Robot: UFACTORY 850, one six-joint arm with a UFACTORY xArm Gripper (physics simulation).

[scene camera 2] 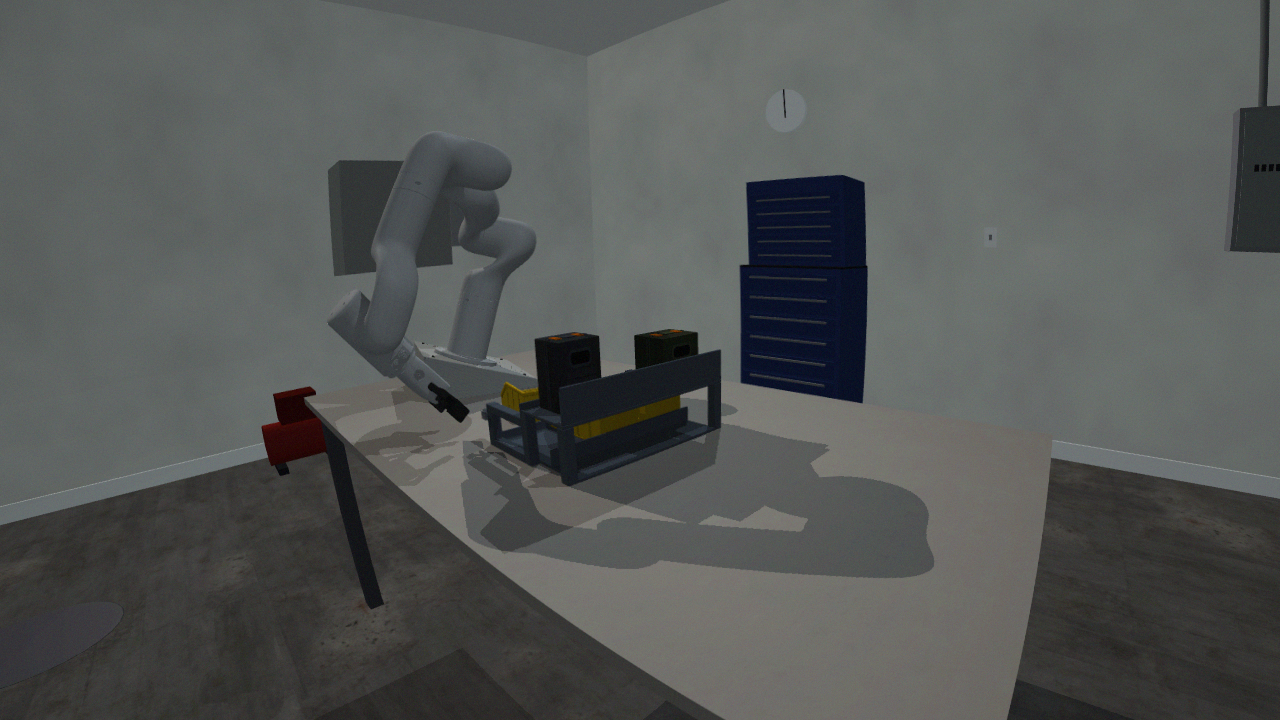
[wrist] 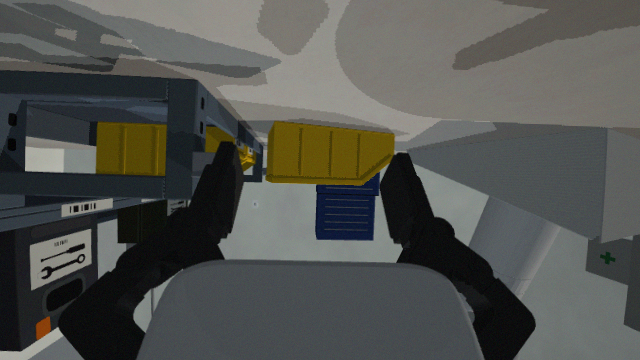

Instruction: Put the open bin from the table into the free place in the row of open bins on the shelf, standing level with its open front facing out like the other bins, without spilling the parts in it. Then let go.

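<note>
The yellow open bin (scene camera 2: pixel 517 395) (wrist: pixel 330 156) stands on the table beside the shelf. In the wrist view its ribbed side wall faces me, with its sloped front end at the right, away from the shelf. The parts in it are hidden. My gripper (scene camera 2: pixel 454 410) (wrist: pixel 315 164) is open and empty, tilted low over the table, with the bin ahead of it and framed between the fingers in the wrist view. The dark blue-grey shelf (scene camera 2: pixel 640 388) (wrist: pixel 180 135) is at the left in the wrist view. Yellow bins (scene camera 2: pixel 631 419) (wrist: pixel 132 149) stand in it; its free place is not clearly visible.
A dark case (scene camera 2: pixel 567 371) (wrist: pixel 62 280) and a dark green case (scene camera 2: pixel 665 347) (wrist: pixel 142 222) stand on top of the shelf. The left finger is near the shelf's end in the wrist view. The robot's grey base (wrist: pixel 525 175) is at the right there. The table (scene camera 2: pixel 850 626) extends beyond the shelf.
</note>
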